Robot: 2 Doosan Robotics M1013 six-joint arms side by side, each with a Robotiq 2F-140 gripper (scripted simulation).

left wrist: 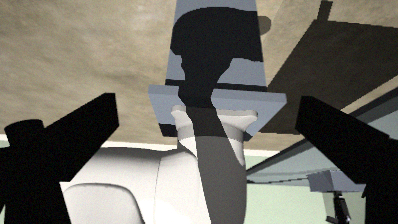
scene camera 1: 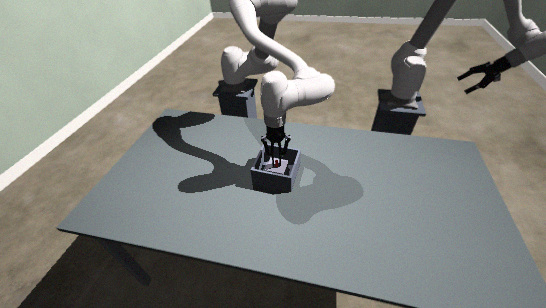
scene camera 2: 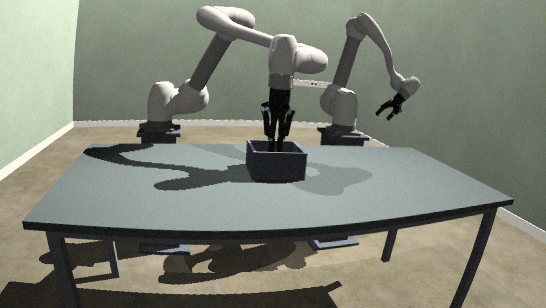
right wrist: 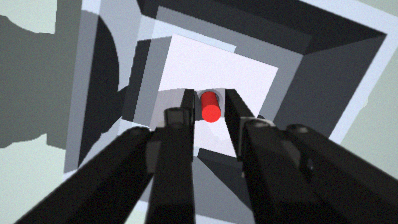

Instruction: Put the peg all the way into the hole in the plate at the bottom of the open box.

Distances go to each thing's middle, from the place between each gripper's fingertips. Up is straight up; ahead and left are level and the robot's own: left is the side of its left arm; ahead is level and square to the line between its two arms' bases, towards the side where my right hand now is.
Now: the pale plate [right wrist: 190, 64] 50 mm below my right hand. Also, from my right hand: dark box [scene camera 2: 290, 164] (70 mm below).
Right now my left hand [scene camera 1: 461, 85] is 97 cm to the left of the pale plate, 82 cm short of it and 8 cm above it. Also, from my left hand: dark box: 97 cm to the right, 82 cm ahead, 9 cm below.
